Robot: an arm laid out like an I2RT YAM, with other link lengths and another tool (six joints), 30 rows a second.
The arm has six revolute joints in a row. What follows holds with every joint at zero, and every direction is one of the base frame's. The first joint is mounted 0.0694 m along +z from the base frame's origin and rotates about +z. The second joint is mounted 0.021 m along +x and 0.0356 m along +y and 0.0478 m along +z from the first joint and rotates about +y. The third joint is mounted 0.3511 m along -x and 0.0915 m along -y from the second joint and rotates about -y. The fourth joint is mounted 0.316 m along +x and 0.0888 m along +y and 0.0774 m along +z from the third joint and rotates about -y. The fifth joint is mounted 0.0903 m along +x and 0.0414 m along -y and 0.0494 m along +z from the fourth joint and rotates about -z. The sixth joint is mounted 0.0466 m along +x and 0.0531 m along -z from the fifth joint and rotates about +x. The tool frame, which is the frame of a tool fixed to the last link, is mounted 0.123 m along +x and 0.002 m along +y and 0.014 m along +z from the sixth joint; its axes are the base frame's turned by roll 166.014, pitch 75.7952 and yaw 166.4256 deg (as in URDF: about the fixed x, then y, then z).
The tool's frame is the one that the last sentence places.
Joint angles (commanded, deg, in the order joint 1, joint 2, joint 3, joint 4, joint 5, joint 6), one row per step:
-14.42, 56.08, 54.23, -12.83, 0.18, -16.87
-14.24, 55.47, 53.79, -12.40, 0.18, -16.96
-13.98, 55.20, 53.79, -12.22, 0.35, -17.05
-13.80, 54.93, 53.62, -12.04, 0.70, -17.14
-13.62, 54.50, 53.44, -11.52, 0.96, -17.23
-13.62, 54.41, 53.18, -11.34, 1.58, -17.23
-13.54, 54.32, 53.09, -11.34, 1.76, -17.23
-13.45, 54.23, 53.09, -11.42, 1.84, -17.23
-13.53, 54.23, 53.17, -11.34, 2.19, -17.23
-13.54, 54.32, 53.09, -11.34, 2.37, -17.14
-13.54, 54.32, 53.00, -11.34, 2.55, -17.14
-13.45, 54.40, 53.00, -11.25, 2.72, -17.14
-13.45, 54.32, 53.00, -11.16, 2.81, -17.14
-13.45, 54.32, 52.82, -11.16, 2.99, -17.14
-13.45, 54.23, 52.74, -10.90, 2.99, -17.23
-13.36, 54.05, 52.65, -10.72, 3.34, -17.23
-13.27, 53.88, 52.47, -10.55, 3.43, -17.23
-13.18, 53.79, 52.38, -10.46, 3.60, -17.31
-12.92, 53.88, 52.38, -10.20, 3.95, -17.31
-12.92, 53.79, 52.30, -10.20, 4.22, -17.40
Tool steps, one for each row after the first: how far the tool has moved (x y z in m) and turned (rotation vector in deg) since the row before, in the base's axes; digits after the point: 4 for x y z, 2 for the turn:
-0.0023, 0.0019, 0.0015, -0.23, -0.56, 0.20
-0.0009, 0.0016, 0.0025, -0.23, -0.40, 0.12
-0.0011, 0.0005, 0.0008, -0.23, -0.23, -0.14
-0.0016, 0.0009, 0.0033, -0.32, -0.71, -0.05
-0.0006, -0.0017, -0.0012, -0.13, 0.02, -0.61
-0.0004, 0.0001, -0.0003, -0.04, 0.01, -0.10
-0.0004, 0.0005, 0.0002, -0.02, -0.01, 0.01
-0.0003, -0.0015, 0.0012, -0.11, -0.14, -0.42
0.0004, -0.0007, -0.0014, 0.09, 0.15, -0.21
-0.0001, -0.0005, -0.0009, -0.02, 0.10, -0.18
0.0005, 0.0000, -0.0001, -0.04, 0.00, -0.08
-0.0004, -0.0002, 0.0009, -0.06, -0.16, -0.09
-0.0001, -0.0005, -0.0018, 0.00, 0.18, -0.18
-0.0002, 0.0001, 0.0009, -0.15, -0.24, 0.02
-0.0009, -0.0002, 0.0011, -0.13, -0.25, -0.25
-0.0006, 0.0005, 0.0000, -0.06, -0.15, 0.00
-0.0003, 0.0002, 0.0001, -0.13, -0.06, -0.06
0.0009, 0.0005, 0.0006, -0.11, -0.15, -0.08
-0.0006, -0.0007, -0.0002, -0.14, 0.03, -0.25

